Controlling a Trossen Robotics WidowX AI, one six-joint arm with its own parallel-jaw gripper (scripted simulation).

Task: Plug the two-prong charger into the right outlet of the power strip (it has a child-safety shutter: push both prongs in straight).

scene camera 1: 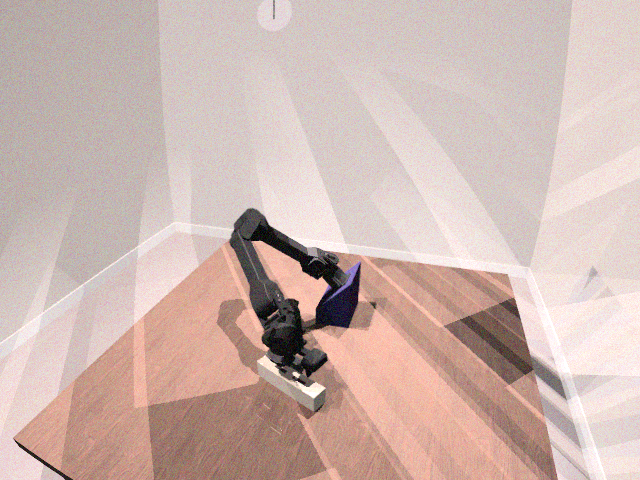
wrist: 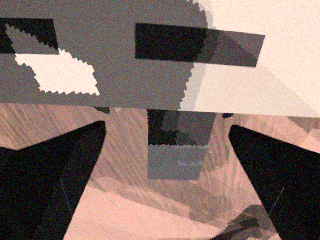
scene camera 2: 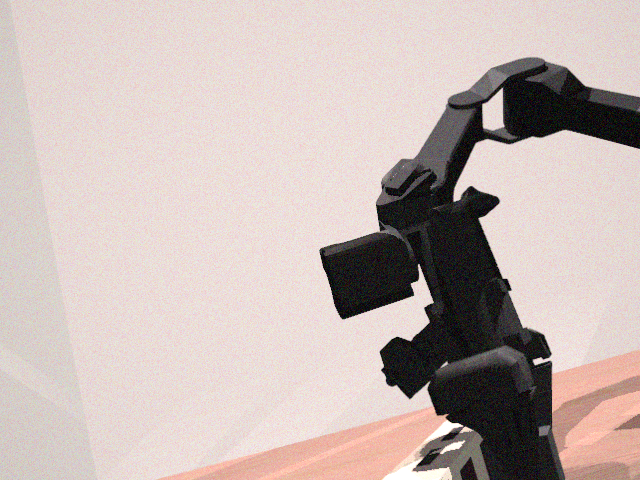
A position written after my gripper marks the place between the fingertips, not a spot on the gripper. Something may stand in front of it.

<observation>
My gripper [scene camera 1: 296, 369] is open, with nothing in its grasp. Further things: a charger [wrist: 178, 140].
My gripper also shows in the wrist view [wrist: 169, 128].
</observation>
